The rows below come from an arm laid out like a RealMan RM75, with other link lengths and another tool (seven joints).
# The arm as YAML. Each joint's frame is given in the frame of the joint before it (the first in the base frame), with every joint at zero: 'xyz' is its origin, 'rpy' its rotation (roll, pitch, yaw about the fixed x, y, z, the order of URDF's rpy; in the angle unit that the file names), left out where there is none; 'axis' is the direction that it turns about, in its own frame. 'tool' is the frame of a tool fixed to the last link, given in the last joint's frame.
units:
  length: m
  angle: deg
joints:
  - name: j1
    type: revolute
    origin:
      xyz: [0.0, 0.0, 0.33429]
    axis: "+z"
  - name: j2
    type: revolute
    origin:
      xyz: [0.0, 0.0, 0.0]
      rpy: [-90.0, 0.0, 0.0]
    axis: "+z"
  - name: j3
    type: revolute
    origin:
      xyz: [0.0, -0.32, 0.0]
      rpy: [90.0, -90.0, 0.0]
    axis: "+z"
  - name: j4
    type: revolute
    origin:
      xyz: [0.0, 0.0, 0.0]
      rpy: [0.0, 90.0, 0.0]
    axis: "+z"
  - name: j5
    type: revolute
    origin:
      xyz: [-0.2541, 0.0, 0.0]
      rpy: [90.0, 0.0, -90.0]
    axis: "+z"
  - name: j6
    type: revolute
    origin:
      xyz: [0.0, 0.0, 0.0]
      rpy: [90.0, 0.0, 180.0]
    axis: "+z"
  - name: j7
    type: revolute
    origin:
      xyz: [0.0, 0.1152, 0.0]
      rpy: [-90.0, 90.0, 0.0]
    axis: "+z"
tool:
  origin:
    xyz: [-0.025, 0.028, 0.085]
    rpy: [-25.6, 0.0, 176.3]
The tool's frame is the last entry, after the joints.
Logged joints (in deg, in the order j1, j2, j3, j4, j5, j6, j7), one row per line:
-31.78, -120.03, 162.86, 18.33, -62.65, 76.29, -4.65
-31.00, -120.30, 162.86, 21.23, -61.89, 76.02, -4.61
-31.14, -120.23, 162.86, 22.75, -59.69, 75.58, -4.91
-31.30, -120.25, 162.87, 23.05, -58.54, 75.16, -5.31
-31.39, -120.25, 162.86, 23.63, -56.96, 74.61, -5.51
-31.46, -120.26, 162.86, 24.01, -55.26, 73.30, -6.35
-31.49, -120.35, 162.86, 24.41, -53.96, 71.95, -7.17
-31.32, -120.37, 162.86, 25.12, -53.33, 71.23, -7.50
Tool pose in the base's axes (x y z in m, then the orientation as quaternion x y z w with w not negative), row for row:
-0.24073, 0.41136, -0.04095, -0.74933, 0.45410, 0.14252, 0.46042
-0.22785, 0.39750, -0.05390, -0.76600, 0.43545, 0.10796, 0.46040
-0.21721, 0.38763, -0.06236, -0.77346, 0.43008, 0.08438, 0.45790
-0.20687, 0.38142, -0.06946, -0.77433, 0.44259, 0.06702, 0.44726
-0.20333, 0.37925, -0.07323, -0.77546, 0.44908, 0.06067, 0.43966
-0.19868, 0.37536, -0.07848, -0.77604, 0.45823, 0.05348, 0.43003
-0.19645, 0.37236, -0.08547, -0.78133, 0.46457, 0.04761, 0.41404
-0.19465, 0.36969, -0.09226, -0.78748, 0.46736, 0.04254, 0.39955
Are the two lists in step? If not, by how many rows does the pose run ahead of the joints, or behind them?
The pose runs 1 row behind the joints: the pose in row i belongs to the joints in row i - 1.
